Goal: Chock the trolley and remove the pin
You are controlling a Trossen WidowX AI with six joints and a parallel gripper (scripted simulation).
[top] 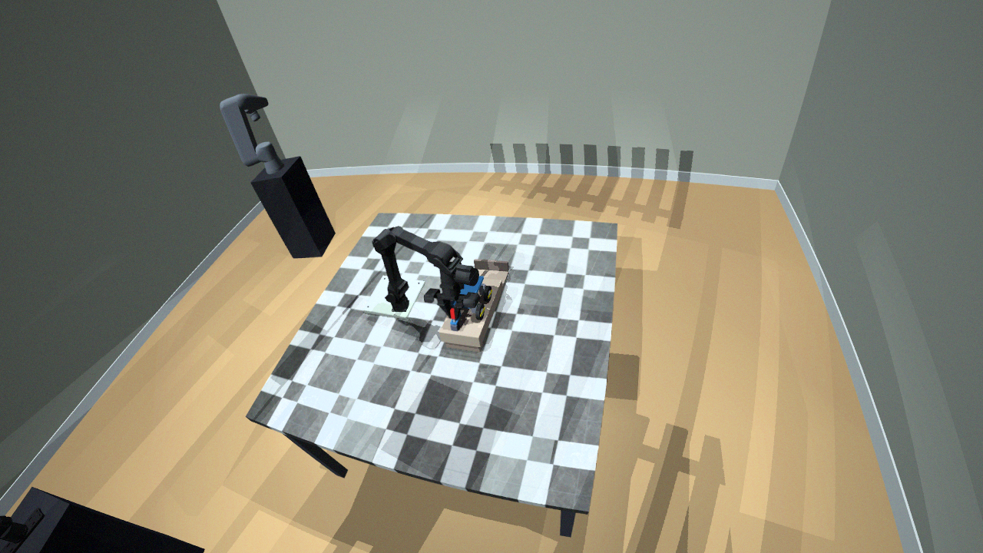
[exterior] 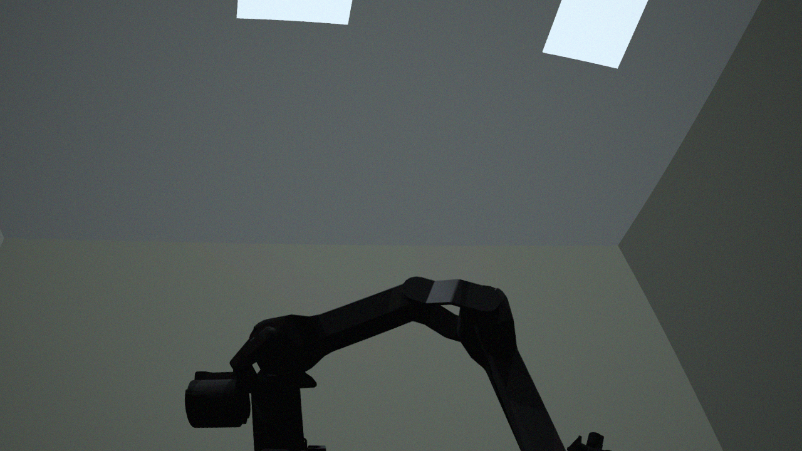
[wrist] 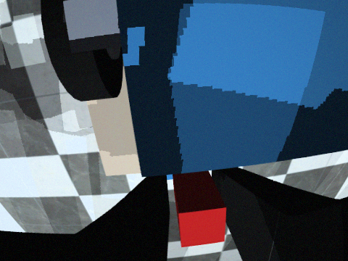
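Right now my gripper tip is 21 cm to the right of the yellow chock and 5 cm above it. Also, from my gripper tip: blue-topped trolley: 4 cm ahead, 11 cm to the left, 2 cm below; red-headed stop pin: right at my gripper tip.
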